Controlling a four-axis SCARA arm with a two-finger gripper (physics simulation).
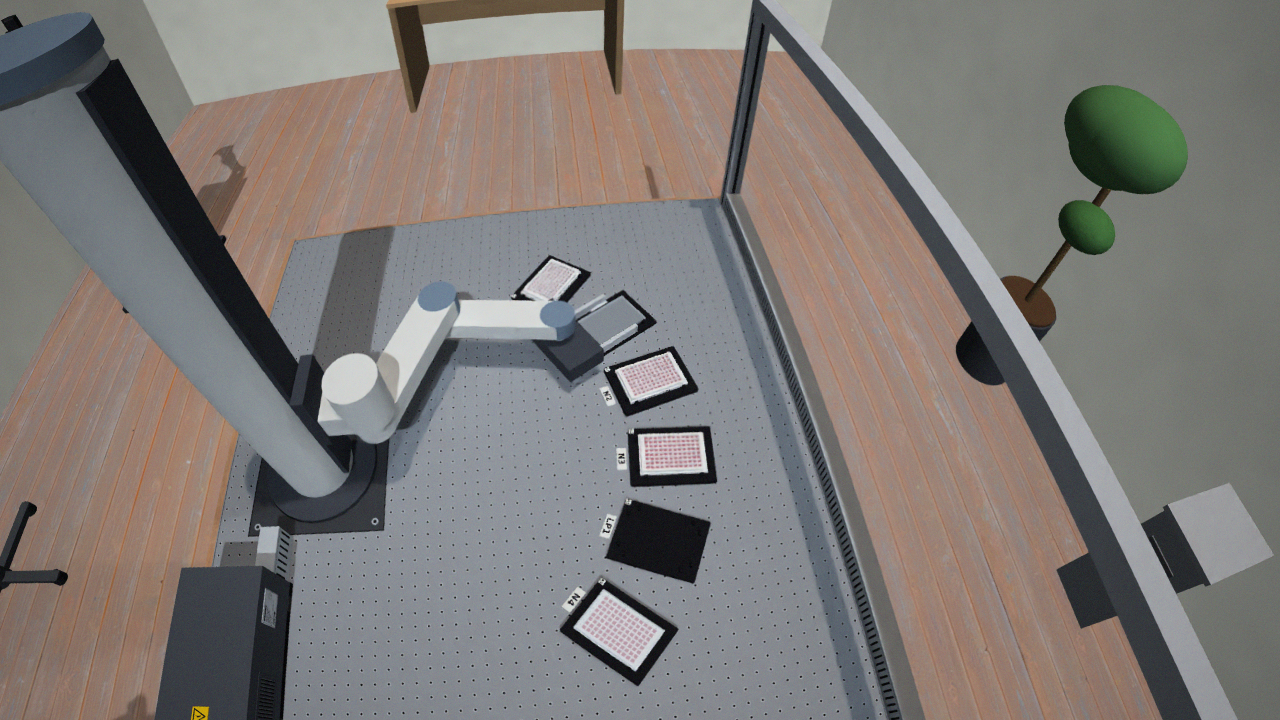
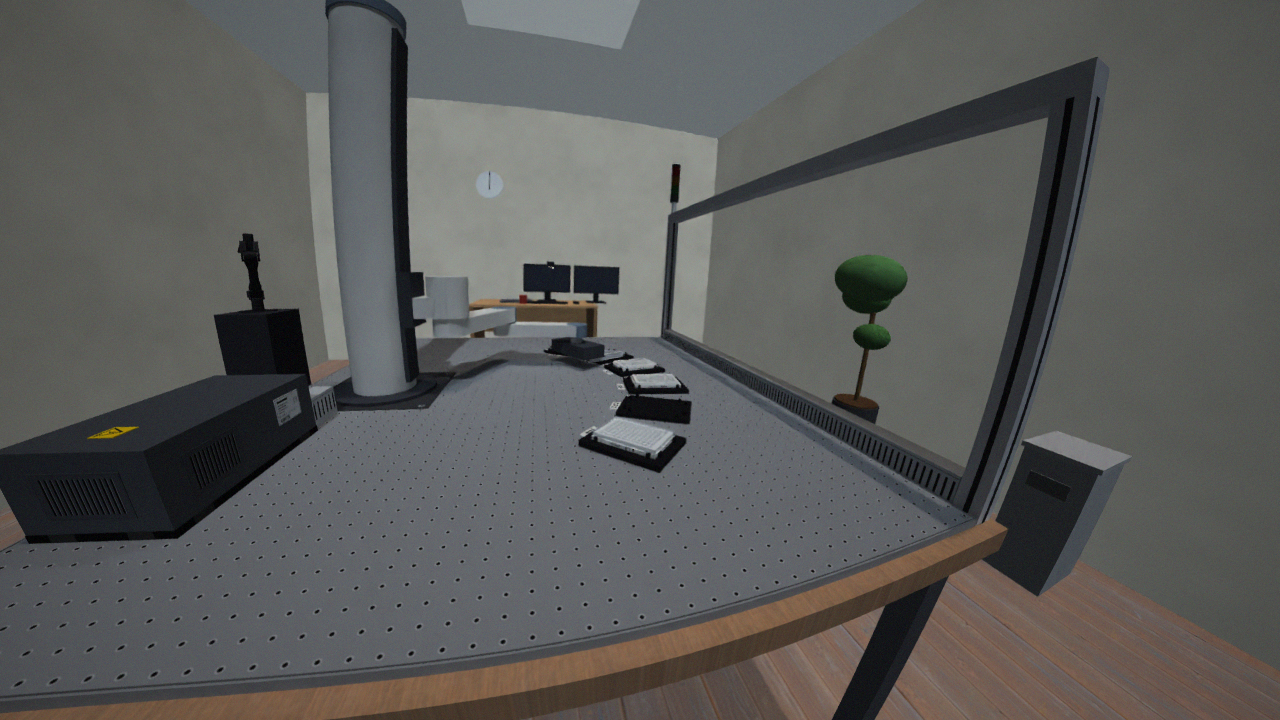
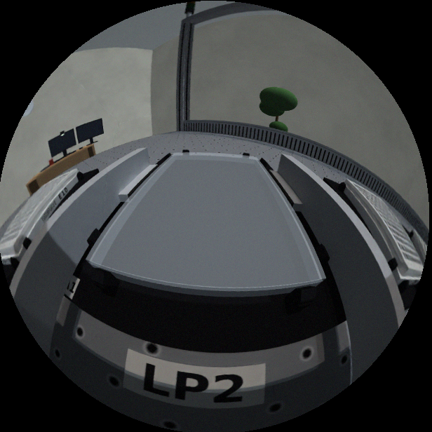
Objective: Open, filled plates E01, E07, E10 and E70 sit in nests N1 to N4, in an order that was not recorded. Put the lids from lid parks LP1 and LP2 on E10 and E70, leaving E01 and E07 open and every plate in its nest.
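Where they show: gripper, fingertip midpoint: (image 1: 620, 312) (image 2: 611, 351); arm's base at its link origin: (image 1: 323, 468) (image 2: 387, 393).
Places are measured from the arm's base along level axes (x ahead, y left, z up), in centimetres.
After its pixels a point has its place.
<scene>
My gripper (image 1: 611, 324) @[x 66.3, y 30.7, z 3.6 cm] (image 3: 213, 157) is shut on the grey lid (image 1: 614, 315) @[x 65.0, y 30.4, z 3.1 cm] (image 3: 210, 225), one finger along each long side. The lid lies level, low at lid park LP2 (image 3: 215, 320). Left of it, in nest N1, is an open plate (image 1: 552, 279) @[x 51.8, y 42.8, z 3.7 cm] (image 3: 30, 215) whose side reads E10. Open plates stand in N2 (image 1: 651, 376) @[x 70.4, y 12.6, z 3.7 cm] (image 2: 634, 365) @[x 69.3, y 8.7, z 3.9 cm] (image 3: 385, 225), N3 (image 1: 672, 453) @[x 71.4, y -5.7, z 3.9 cm] (image 2: 656, 382) @[x 70.7, y -9.1, z 3.9 cm] and N4 (image 1: 619, 626) @[x 56.9, y -37.0, z 2.8 cm] (image 2: 631, 437) @[x 55.9, y -39.4, z 3.9 cm]; their names cannot be read. Lid park LP1 (image 1: 657, 540) @[x 65.9, y -22.1, z 2.3 cm] (image 2: 655, 409) @[x 65.7, y -23.7, z 2.3 cm] is bare black.
The dark controller box (image 1: 219, 640) @[x -10.1, y -37.9, z 12.8 cm] (image 2: 170, 447) @[x -3.5, y -52.1, z 11.7 cm] stands near the arm column (image 1: 179, 268) @[x 6.0, y -4.5, z 61.6 cm] (image 2: 366, 197) @[x 2.5, y -7.1, z 47.2 cm]. A framed screen (image 1: 895, 188) @[x 100.4, y 2.2, z 59.1 cm] (image 2: 877, 156) @[x 101.3, y -41.6, z 58.0 cm] runs along the far side of the nests. N1 and N2 flank LP2 closely, outside the fingers.
</scene>
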